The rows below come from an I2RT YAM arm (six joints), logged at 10 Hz.
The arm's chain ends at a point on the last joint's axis. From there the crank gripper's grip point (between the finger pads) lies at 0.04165 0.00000 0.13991 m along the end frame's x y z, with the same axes.
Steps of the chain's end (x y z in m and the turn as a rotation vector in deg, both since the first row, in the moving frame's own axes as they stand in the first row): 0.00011, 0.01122, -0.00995, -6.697, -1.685, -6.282; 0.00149, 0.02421, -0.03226, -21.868, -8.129, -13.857; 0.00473, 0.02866, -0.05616, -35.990, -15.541, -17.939; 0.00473, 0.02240, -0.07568, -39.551, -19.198, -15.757; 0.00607, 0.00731, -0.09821, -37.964, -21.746, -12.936; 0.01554, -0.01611, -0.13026, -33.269, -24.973, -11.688; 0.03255, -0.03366, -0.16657, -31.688, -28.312, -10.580
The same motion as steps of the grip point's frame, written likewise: -0.00336, 0.02325, -0.00948, -6.697, -1.685, -6.282; -0.01290, 0.06940, -0.03607, -21.868, -8.129, -13.857; -0.02003, 0.10569, -0.07323, -35.990, -15.541, -17.939; -0.02827, 0.10906, -0.09844, -39.551, -19.198, -15.757; -0.03552, 0.09273, -0.11975, -37.964, -21.746, -12.936; -0.03652, 0.06089, -0.14659, -33.269, -24.973, -11.688; -0.02876, 0.04094, -0.18255, -31.688, -28.312, -10.580
